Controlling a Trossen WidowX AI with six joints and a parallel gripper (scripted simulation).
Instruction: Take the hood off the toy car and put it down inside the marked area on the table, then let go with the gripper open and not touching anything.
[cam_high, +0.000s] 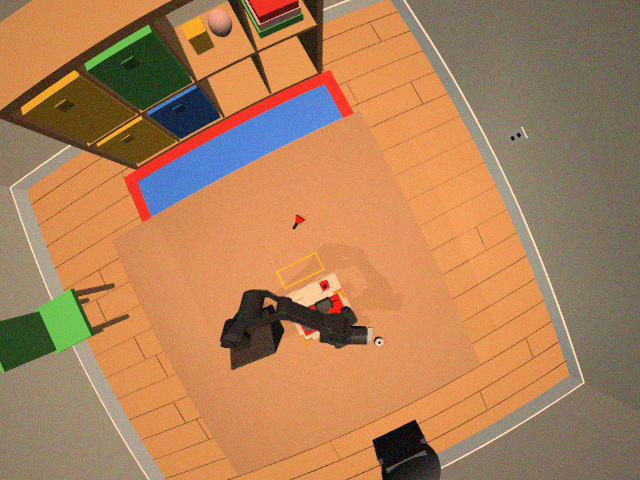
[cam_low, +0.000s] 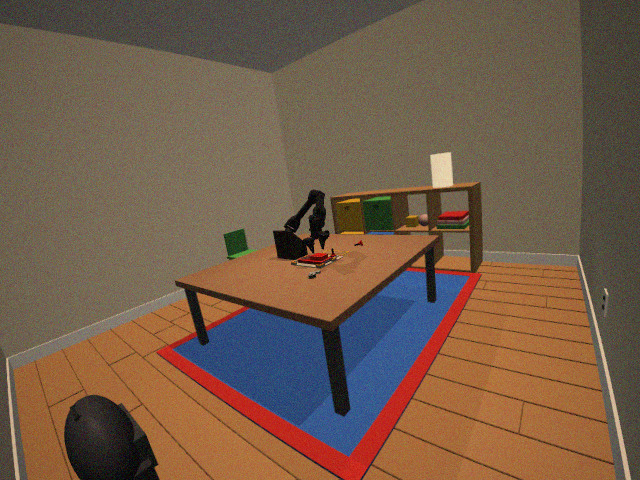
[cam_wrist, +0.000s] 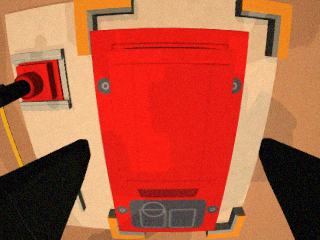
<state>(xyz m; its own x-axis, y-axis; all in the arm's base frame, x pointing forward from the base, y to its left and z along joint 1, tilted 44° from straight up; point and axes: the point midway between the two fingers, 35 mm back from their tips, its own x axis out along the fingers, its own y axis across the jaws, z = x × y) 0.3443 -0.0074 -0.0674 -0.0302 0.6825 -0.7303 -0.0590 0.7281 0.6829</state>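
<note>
Right now my gripper tip is 30 mm above the red hood. From my gripper tip the other things lie so: small wheel: 140 mm ahead, 210 mm to the right, 60 mm below.
</note>
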